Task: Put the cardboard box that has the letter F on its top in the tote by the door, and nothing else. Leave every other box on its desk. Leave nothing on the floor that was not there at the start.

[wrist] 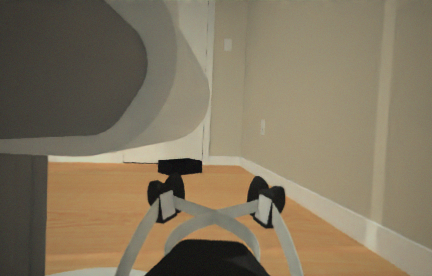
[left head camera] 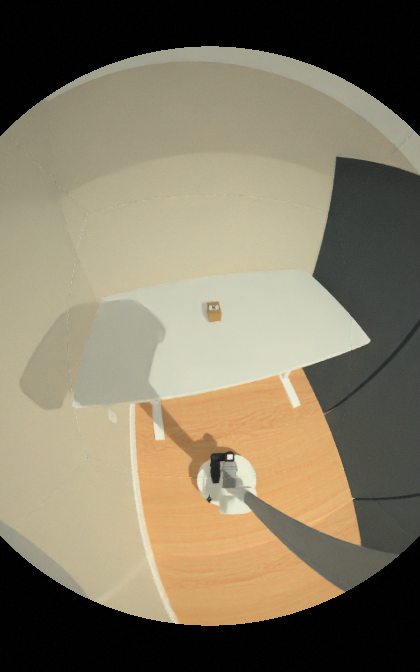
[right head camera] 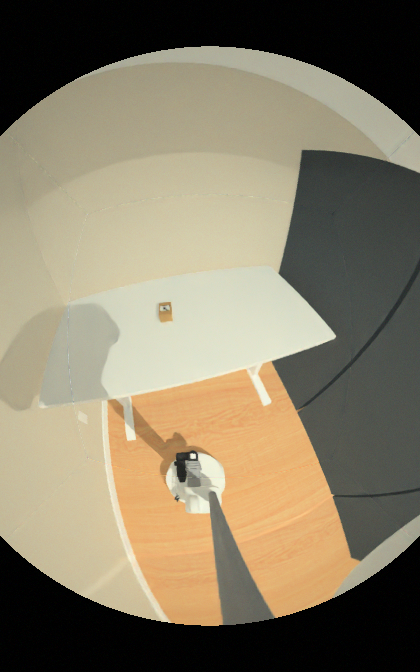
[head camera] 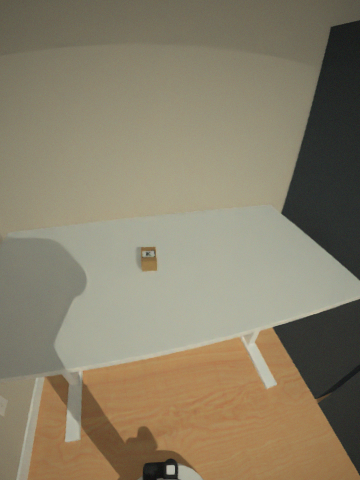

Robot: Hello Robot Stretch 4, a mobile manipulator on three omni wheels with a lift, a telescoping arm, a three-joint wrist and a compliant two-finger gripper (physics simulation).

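Frame: origin at the robot's base, x ahead, y left, z up, level; metres.
Seen in the pictures: gripper, fingertip midpoint: [wrist: 216, 189].
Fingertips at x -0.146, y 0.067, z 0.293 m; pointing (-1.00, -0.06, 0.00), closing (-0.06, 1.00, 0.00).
Pixels of each thing's top centre, then the offset from my fingertips to it. Level surfaces: height alone.
- small cardboard box, middle of its top: [head camera: 148, 253] dz +0.680, dx +0.913, dy +0.032 m
- white desk, its level: dz +0.630 m
- black tote, middle of its top: [wrist: 180, 160] dz -0.220, dx -1.892, dy -0.438 m
- wooden floor, its level: dz -0.320 m
A small cardboard box [head camera: 149, 264] [left head camera: 214, 316] [right head camera: 166, 317] stands on the white desk [head camera: 215, 280] [left head camera: 260, 335] [right head camera: 225, 330], a little toward the back. The label on its top reads K in the head camera view. A box with the letter F does not show in these views. A black tote [wrist: 180, 166] stands on the floor by the white door [wrist: 192, 145] in the wrist view. My gripper [wrist: 216, 189] is open and empty, its fingertips well apart, in front of my base and away from the desk.
A dark partition [head camera: 325, 150] [left head camera: 370, 280] [right head camera: 345, 260] stands to the right of the desk. White desk legs [head camera: 74, 410] [head camera: 260, 362] reach the wooden floor [head camera: 175, 400]. In the wrist view a wall with a white baseboard [wrist: 320, 200] runs along the right.
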